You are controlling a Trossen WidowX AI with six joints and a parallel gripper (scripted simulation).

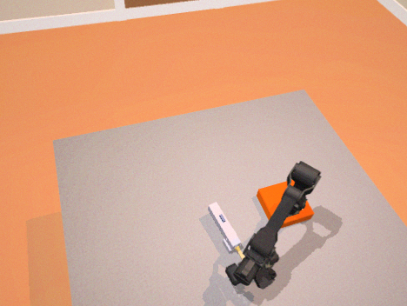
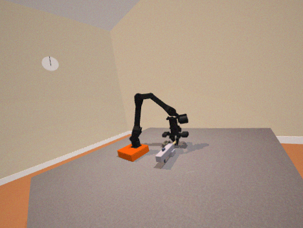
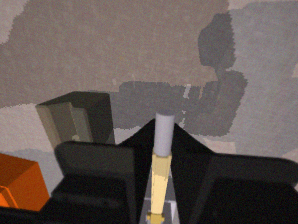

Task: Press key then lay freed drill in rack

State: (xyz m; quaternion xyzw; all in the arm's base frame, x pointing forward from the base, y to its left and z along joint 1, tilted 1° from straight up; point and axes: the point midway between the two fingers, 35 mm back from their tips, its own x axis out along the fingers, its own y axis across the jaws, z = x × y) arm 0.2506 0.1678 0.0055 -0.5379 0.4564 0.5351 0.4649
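My gripper tip is now 10 mm short of the yellow drill, 40 mm to the left of it and 30 mm below it. From my gripper tip the other things lie so: blue key (30 mm ahead, 200 mm to the right, 40 mm above); then box-like rack (70 mm behind, 20 mm to the right, 10 mm above).
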